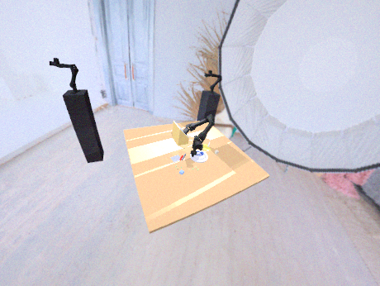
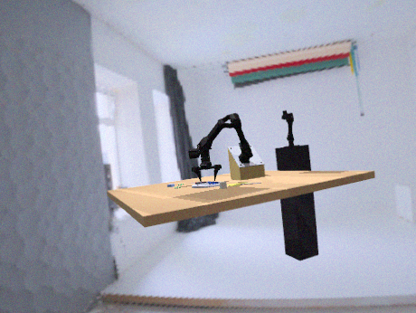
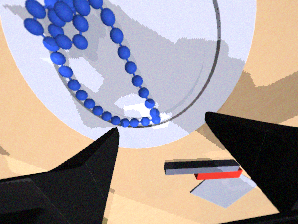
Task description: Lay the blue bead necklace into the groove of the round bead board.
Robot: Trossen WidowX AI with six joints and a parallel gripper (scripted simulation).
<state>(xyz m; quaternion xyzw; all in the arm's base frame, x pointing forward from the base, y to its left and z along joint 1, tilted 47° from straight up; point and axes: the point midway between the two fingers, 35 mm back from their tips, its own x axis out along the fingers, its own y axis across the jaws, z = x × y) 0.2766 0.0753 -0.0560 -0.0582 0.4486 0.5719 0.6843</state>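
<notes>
Now: gripper tip 2 cm short of the round bead board, 6 cm to the right of it and 1 cm above it. The rest, counted from my gripper tip: yellow flat piece: 10 cm behind, 22 cm to the left, 2 cm below; pale blue cube: 20 cm ahead, 21 cm to the right, 1 cm below; red-and-grey object: 12 cm to the right, 2 cm below.
</notes>
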